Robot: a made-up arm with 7 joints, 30 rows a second.
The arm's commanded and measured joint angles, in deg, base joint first. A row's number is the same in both.
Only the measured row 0 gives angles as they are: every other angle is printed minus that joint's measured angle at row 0.
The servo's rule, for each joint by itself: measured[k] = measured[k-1] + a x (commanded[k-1-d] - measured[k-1]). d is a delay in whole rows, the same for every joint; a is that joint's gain. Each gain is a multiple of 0.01, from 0.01 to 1. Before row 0 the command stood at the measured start. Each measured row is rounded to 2 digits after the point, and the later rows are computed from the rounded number. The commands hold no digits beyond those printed.
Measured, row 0:
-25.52 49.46 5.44 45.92 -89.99 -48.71 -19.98
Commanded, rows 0 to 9:
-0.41 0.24 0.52 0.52 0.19 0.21 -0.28
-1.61 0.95 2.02 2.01 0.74 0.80 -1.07
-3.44 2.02 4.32 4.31 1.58 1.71 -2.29
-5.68 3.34 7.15 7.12 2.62 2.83 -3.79
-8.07 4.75 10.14 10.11 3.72 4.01 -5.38
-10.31 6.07 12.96 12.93 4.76 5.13 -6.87
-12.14 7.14 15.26 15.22 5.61 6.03 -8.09
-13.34 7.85 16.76 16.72 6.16 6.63 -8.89
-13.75 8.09 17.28 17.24 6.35 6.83 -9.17
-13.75 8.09 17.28 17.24 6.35 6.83 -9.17
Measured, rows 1 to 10:
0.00 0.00 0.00 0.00 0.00 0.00 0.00
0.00 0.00 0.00 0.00 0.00 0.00 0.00
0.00 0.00 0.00 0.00 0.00 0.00 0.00
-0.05 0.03 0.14 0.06 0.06 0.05 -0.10
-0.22 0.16 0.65 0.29 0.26 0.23 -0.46
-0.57 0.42 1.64 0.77 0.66 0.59 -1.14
-1.13 0.83 3.13 1.53 1.25 1.13 -2.12
-1.89 1.38 5.02 2.56 1.99 1.82 -3.33
-2.82 2.04 7.16 3.80 2.82 2.61 -4.64
-3.85 2.75 9.35 5.17 3.66 3.43 -5.92
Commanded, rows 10 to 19:
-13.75 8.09 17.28 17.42 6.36 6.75 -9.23
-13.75 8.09 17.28 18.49 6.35 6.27 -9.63
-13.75 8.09 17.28 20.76 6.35 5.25 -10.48
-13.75 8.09 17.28 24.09 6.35 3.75 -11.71
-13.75 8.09 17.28 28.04 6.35 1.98 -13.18
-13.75 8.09 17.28 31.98 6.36 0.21 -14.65
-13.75 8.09 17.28 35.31 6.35 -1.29 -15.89
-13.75 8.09 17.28 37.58 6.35 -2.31 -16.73
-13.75 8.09 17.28 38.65 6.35 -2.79 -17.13
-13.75 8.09 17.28 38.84 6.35 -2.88 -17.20
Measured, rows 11 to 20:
-4.89 3.46 11.35 6.56 4.41 4.20 -7.02
-5.86 4.11 12.95 7.84 4.99 4.83 -7.82
-6.73 4.67 14.12 8.97 5.40 5.31 -8.32
-7.50 5.15 14.97 9.98 5.69 5.66 -8.66
-8.19 5.56 15.59 11.00 5.89 5.81 -9.02
-8.80 5.91 16.05 12.17 6.03 5.68 -9.56
-9.34 6.22 16.38 13.60 6.13 5.22 -10.36
-9.83 6.48 16.62 15.33 6.20 4.44 -11.40
-10.26 6.71 16.80 17.33 6.25 3.42 -12.60
-10.64 6.90 16.93 19.49 6.28 2.29 -13.82

